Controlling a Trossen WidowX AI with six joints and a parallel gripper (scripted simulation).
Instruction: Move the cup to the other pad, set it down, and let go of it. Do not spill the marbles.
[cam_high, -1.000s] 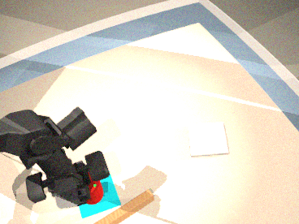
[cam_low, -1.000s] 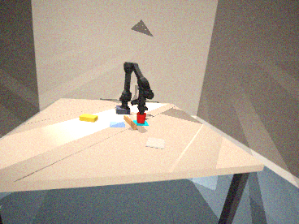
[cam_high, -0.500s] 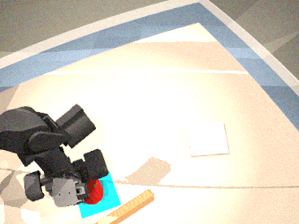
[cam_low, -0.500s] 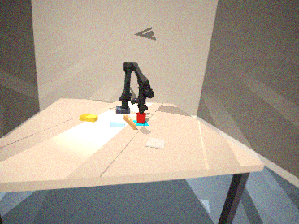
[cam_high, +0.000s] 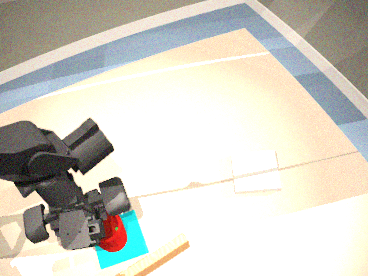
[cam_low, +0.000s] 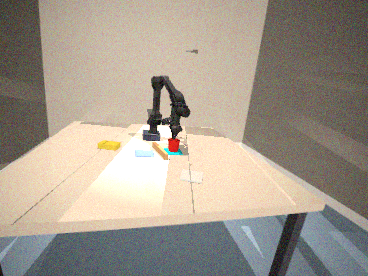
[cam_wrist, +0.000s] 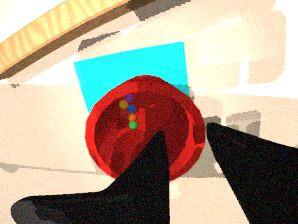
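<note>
Now: gripper tip 30 mm short of the red cup, 10 mm to the left of it and 30 mm above it. From my gripper tip the other things lie so: cyan pad: 30 mm ahead, 10 mm to the right, 80 mm below; light blue pad: 40 mm ahead, 190 mm to the right, 80 mm below; wooden block: 40 mm ahead, 100 mm to the right, 70 mm below.
</note>
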